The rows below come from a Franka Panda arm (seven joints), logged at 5 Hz.
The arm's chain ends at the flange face. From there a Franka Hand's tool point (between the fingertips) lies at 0.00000 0.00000 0.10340 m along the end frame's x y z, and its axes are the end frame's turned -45 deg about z.
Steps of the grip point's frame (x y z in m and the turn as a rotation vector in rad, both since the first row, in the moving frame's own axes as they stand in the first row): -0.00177, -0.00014, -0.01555, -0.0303, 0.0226, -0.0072; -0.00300, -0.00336, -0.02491, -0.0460, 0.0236, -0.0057; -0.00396, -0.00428, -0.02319, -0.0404, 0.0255, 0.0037; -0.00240, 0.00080, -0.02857, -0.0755, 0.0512, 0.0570; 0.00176, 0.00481, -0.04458, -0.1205, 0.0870, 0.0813; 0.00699, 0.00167, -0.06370, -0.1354, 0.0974, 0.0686; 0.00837, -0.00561, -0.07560, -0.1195, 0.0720, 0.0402; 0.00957, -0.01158, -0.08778, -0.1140, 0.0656, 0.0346; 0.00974, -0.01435, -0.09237, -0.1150, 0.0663, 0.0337; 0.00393, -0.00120, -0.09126, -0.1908, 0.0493, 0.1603; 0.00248, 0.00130, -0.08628, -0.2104, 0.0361, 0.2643
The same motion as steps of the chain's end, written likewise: -0.00522, 0.00060, -0.01548, -0.0054, 0.0374, -0.0072; -0.00959, -0.00188, -0.02477, -0.0158, 0.0492, -0.0057; -0.01064, -0.00132, -0.02307, -0.0105, 0.0466, 0.0037; -0.01033, 0.00023, -0.02814, -0.0172, 0.0896, 0.0570; -0.01035, -0.00090, -0.04344, -0.0237, 0.1467, 0.0813; -0.01071, -0.00711, -0.06227, -0.0269, 0.1646, 0.0686; -0.01193, -0.01363, -0.07460, -0.0336, 0.1354, 0.0402; -0.01445, -0.01871, -0.08689, -0.0342, 0.1270, 0.0346; -0.01641, -0.02081, -0.09146, -0.0344, 0.1282, 0.0337; -0.01461, -0.01526, -0.08926, -0.1001, 0.1698, 0.1603; -0.01334, -0.01569, -0.08395, -0.1232, 0.1743, 0.2643
